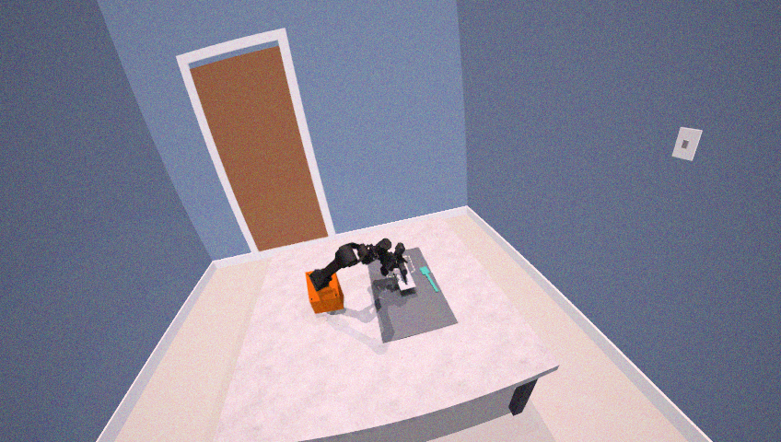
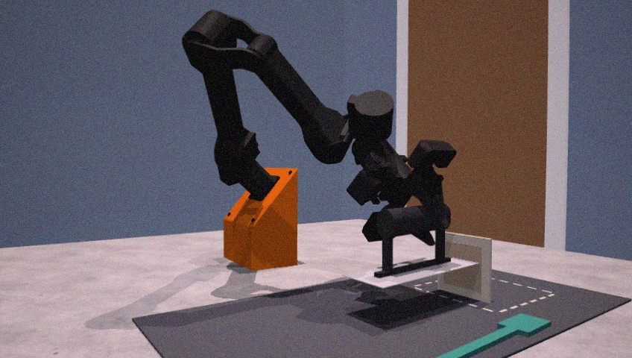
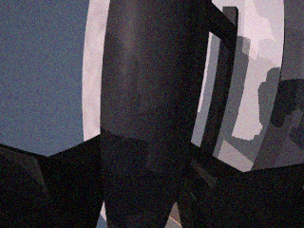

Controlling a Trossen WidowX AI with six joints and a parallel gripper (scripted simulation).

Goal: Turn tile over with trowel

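My gripper tip is 90 mm to the right of the tile, 60 mm above it and 30 mm past it. The rest, counted from my gripper tip: dark mat 120 mm below, 40 mm to the right, 30 mm behind; then teal t-shaped tool 110 mm ahead, 100 mm below, 10 mm to the right.
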